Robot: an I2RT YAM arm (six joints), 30 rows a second.
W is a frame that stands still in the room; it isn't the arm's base.
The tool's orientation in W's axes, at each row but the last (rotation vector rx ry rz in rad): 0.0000 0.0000 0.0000; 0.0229 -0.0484 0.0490; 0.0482 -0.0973 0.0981; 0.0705 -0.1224 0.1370; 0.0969 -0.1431 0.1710; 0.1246 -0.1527 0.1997; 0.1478 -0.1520 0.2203; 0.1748 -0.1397 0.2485; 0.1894 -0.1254 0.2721
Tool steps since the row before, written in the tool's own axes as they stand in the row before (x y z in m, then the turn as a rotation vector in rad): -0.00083 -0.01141 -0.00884 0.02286 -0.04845 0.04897; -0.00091 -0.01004 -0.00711 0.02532 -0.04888 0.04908; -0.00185 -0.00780 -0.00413 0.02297 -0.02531 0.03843; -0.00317 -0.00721 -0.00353 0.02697 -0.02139 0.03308; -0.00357 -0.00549 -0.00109 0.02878 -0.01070 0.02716; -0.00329 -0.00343 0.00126 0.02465 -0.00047 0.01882; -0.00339 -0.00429 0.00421 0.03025 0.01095 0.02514; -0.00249 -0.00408 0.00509 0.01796 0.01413 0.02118; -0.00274 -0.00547 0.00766 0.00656 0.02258 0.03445
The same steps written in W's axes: -0.00083 -0.01141 -0.00884 0.02286 -0.04845 0.04897; -0.00007 -0.00990 -0.00736 0.02533 -0.04876 0.04919; -0.00066 -0.00771 -0.00463 0.02165 -0.02500 0.03939; -0.00169 -0.00727 -0.00434 0.02566 -0.02018 0.03484; -0.00237 -0.00585 -0.00207 0.02633 -0.00876 0.03018; -0.00265 -0.00413 0.00033 0.02137 0.00157 0.02243; -0.00285 -0.00552 0.00300 0.02332 0.01272 0.03101; -0.00193 -0.00543 0.00394 0.01117 0.01365 0.02568; -0.00184 -0.00742 0.00614 -0.00336 0.01605 0.03835
